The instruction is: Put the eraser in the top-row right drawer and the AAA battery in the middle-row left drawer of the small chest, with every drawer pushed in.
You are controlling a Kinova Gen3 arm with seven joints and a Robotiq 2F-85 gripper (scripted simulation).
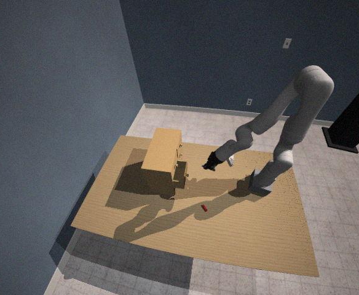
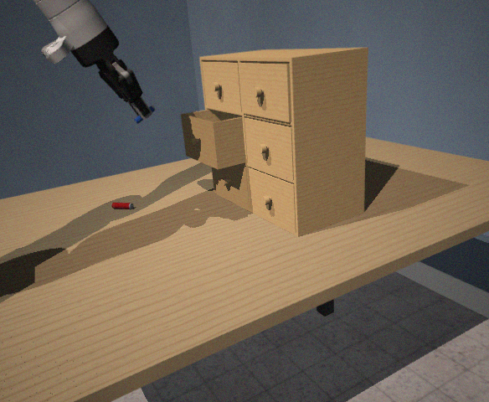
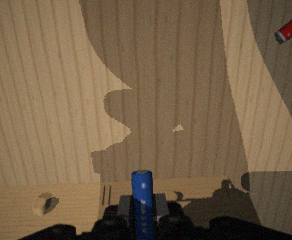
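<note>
Now: hand 10 mm short of the AAA battery and 10 mm above it. The rest, counted from my hand: dark red battery (50 mm behind, 160 mm to the left, 240 mm below); then white eraser (290 mm ahead, 90 mm to the right, 20 mm below).
</note>
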